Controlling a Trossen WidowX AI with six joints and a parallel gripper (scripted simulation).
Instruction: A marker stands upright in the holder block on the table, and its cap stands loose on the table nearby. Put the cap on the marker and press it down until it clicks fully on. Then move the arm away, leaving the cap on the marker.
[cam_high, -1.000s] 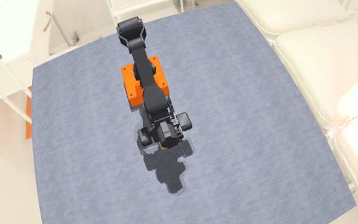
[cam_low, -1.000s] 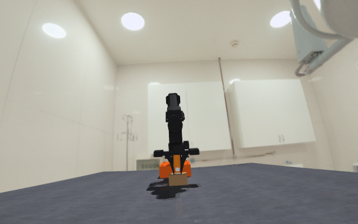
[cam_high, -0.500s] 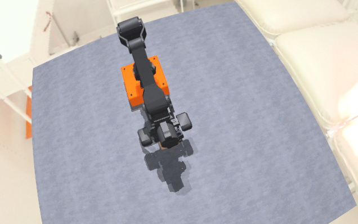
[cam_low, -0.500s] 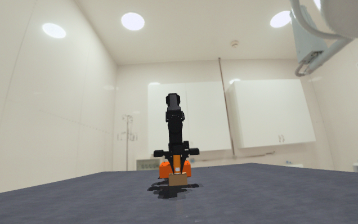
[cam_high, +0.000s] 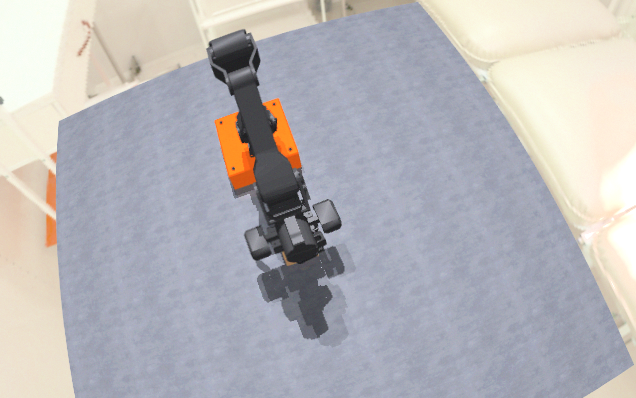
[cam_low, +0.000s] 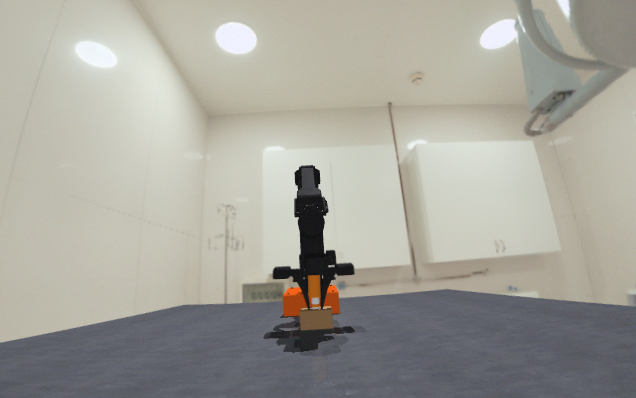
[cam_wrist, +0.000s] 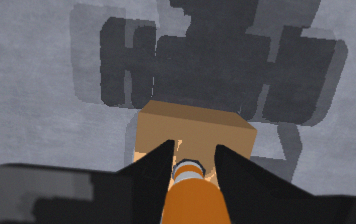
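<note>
The white marker is 20 mm behind my gripper tip and 30 mm above it. Round my gripper tip: orange cap: 20 mm behind, 50 mm above; tan holder block: 20 mm behind, 20 mm below.
</note>
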